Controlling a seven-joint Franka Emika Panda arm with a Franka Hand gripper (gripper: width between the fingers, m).
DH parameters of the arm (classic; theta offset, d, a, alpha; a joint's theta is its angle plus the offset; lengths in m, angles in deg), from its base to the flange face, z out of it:
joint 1: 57.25 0.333 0 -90
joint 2: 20.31 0 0 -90
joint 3: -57.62 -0.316 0.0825 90
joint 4: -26.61 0 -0.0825 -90
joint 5: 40.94 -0.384 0 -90
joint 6: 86.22 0 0.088 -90
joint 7: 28.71 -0.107 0 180
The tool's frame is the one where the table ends.
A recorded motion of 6 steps. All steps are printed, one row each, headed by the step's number.
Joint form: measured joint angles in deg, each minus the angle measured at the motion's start. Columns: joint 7, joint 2, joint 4, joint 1, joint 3, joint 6, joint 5.
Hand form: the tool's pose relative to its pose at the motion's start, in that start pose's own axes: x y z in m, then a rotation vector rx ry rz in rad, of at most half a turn. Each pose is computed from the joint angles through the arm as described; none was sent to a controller.
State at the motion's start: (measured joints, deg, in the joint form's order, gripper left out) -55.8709 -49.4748 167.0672 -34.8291 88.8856 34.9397 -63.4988
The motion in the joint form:
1: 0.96 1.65 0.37 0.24 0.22 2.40 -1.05
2: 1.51 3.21 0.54 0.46 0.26 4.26 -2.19
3: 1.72 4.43 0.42 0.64 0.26 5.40 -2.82
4: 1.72 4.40 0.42 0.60 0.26 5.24 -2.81
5: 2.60 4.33 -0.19 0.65 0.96 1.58 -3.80
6: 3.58 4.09 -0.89 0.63 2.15 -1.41 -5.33
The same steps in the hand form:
1: 0.0074 0.0014 0.0096 0.0044 0.0162 0.0073
2: 0.0131 0.0017 0.0183 0.0070 0.0273 0.0185
3: 0.0174 0.0011 0.0239 0.0054 0.0361 0.0265
4: 0.0172 0.0014 0.0238 0.0047 0.0341 0.0267
5: 0.0149 0.0038 0.0229 0.0035 -0.0210 0.0271
6: 0.0155 0.0075 0.0173 0.0236 -0.0652 0.0360

